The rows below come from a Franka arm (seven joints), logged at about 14 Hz.
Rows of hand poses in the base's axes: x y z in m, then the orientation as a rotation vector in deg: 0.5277, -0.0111, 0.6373, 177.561, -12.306, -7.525; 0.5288, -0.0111, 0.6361, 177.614, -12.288, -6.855; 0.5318, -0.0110, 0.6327, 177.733, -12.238, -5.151; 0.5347, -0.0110, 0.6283, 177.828, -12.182, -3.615; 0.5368, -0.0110, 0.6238, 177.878, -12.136, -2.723; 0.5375, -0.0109, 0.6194, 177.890, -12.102, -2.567; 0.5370, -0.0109, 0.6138, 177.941, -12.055, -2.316; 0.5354, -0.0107, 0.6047, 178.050, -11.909, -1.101; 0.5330, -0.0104, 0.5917, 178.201, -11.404, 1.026; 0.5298, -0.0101, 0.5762, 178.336, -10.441, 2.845; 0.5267, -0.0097, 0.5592, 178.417, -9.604, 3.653; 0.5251, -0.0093, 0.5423, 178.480, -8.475, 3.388; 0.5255, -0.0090, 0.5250, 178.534, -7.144, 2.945; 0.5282, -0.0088, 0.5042, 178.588, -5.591, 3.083
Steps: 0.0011, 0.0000, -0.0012, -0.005, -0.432, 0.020; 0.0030, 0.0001, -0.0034, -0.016, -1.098, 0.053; 0.0029, 0.0000, -0.0044, -0.013, -0.989, 0.054; 0.0021, 0.0000, -0.0045, -0.008, -0.574, 0.040; 0.0007, 0.0001, -0.0044, 0.001, -0.100, 0.024; -0.0005, 0.0000, -0.0056, 0.034, -0.164, 0.034; -0.0016, 0.0002, -0.0091, 0.036, -0.784, 0.108; -0.0024, 0.0003, -0.0130, 0.028, -1.366, 0.347; -0.0032, 0.0003, -0.0155, 0.018, -1.162, 0.637; -0.0031, 0.0004, -0.0170, 0.010, -0.513, 0.545; -0.0016, 0.0004, -0.0169, -0.005, 0.179, 0.723; 0.0004, 0.0003, -0.0173, -0.014, 0.294, 0.851; 0.0027, 0.0002, -0.0208, -0.019, -0.077, 0.997
